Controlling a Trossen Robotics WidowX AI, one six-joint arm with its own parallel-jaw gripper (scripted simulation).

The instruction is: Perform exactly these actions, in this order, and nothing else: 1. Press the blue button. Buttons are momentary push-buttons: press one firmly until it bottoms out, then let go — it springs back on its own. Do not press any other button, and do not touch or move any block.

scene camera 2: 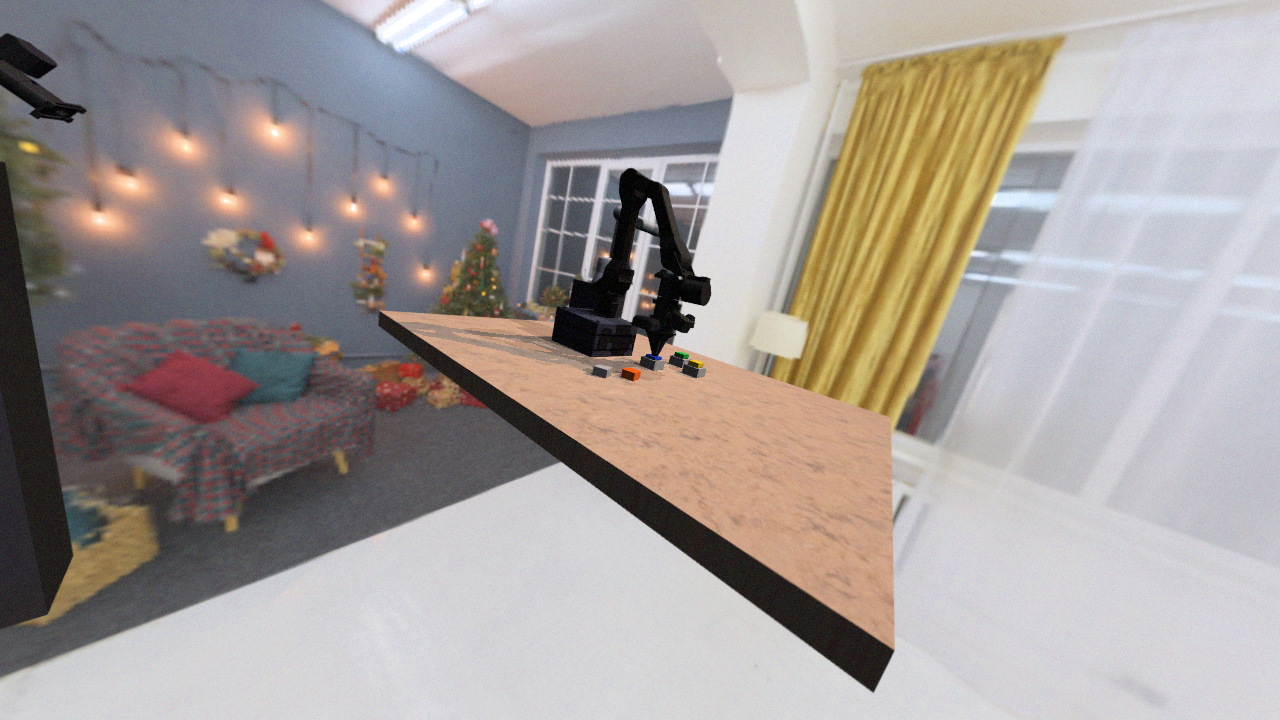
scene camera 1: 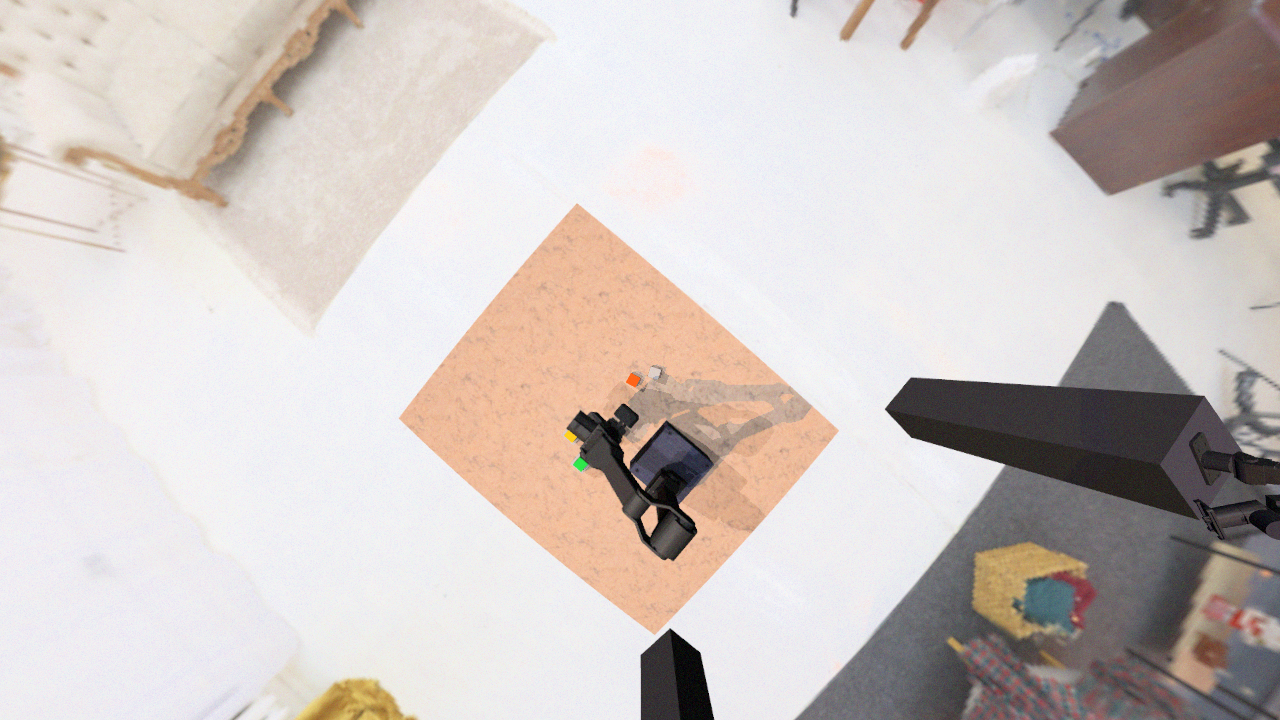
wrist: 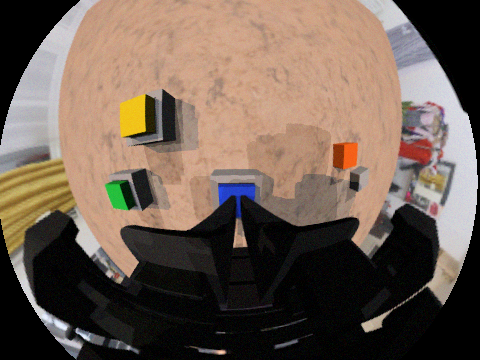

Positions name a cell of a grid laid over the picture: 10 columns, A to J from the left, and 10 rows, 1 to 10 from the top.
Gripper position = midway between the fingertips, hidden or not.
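Note:
Scene camera 1 shows the gripper (scene camera 1: E6), and scene camera 2 shows the gripper (scene camera 2: F5) too. In the wrist view there is a yellow button (wrist: C4), together with the gripper (wrist: E6).

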